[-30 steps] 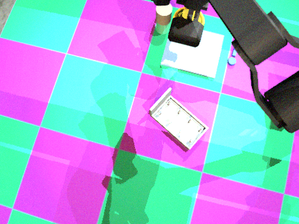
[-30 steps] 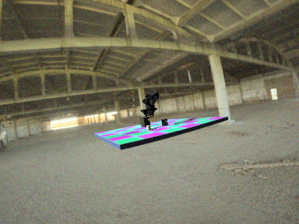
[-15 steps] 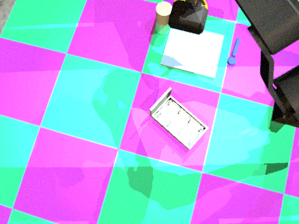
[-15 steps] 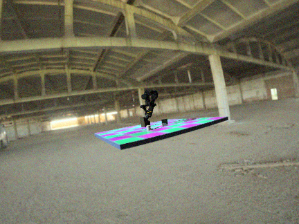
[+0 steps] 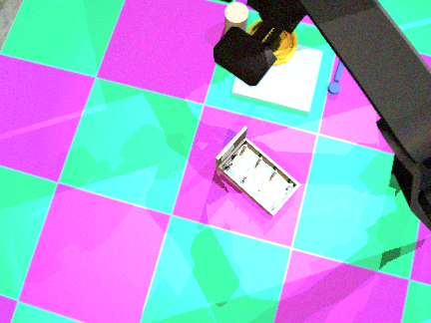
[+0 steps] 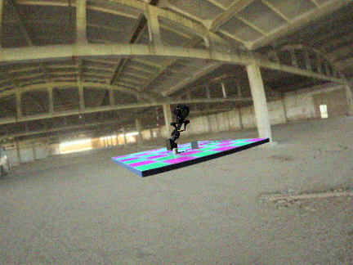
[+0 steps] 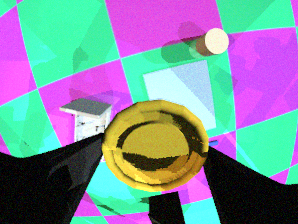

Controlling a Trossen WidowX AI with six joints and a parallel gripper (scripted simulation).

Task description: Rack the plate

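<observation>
My gripper tip is 170 mm above the white dish rack, 150 mm to the right of it and 20 mm past it. Round my gripper tip: yellow plate 10 mm above; pale blue mat 190 mm below, 60 mm to the right, 30 mm behind; cream cylinder 170 mm below, 140 mm to the right, 60 mm ahead.
</observation>
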